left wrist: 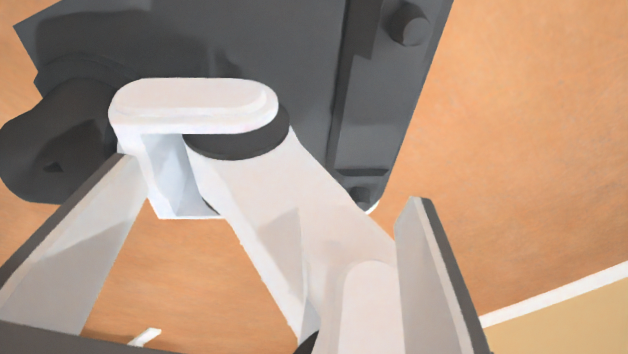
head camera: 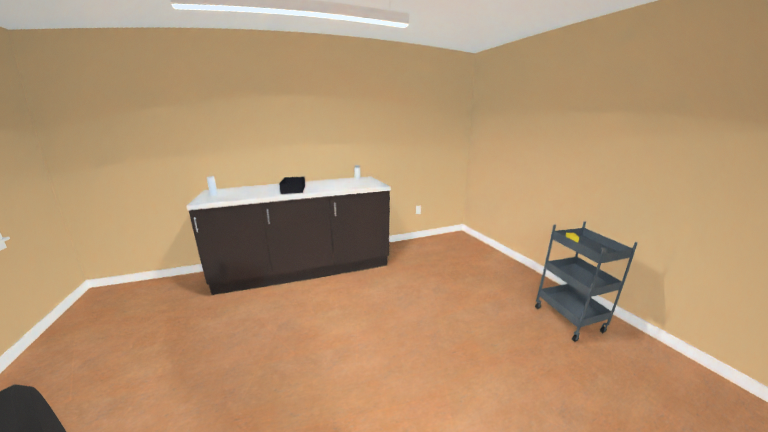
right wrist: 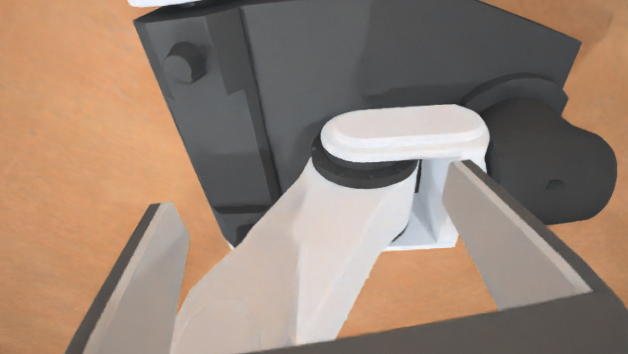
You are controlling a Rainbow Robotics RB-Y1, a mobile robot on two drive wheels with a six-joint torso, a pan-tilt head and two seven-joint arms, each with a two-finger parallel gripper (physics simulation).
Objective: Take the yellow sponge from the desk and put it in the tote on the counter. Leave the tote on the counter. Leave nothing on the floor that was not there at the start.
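Frame: origin at the robot's base, x ahead, y left, z up, level; millimetres.
Seen in the pictures: left gripper, fingertip midpoint: (left wrist: 273, 192); right gripper, fingertip midpoint: (right wrist: 315, 200).
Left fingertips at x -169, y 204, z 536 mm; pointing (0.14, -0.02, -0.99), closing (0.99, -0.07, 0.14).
A point is followed by its place in that frame.
A small black open box, which looks like the tote (head camera: 292, 185) {x 1526, y 1897, z 986 mm}, stands on the white top of the dark brown counter (head camera: 300, 236) {x 1521, y 1855, z 507 mm}, left of centre in the head view. A small yellow thing (head camera: 572, 236) {x 2155, y -352, z 709 mm} lies in the top tray of a grey cart at the right; it is too small to tell whether it is the sponge. No desk shows in the head view. My left gripper (left wrist: 273, 192) {x -169, y 204, z 536 mm} is open, with its fingers wide apart and no object between them. My right gripper (right wrist: 315, 200) {x -178, y -213, z 535 mm} is open and empty too. Both are far from the counter and the cart.
The three-tier cart (head camera: 589, 287) {x 1983, y -523, z 395 mm} stands on casters near the right wall. A white cylinder (head camera: 211, 185) {x 1128, y 2553, z 1006 mm} stands at the counter's left end and another (head camera: 357, 171) {x 2353, y 1758, z 999 mm} near its right end. A dark rounded shape (head camera: 24, 411) shows at the bottom left corner. Brown floor (head camera: 349, 343) {x 1072, y 1002, z 2 mm} lies before the counter.
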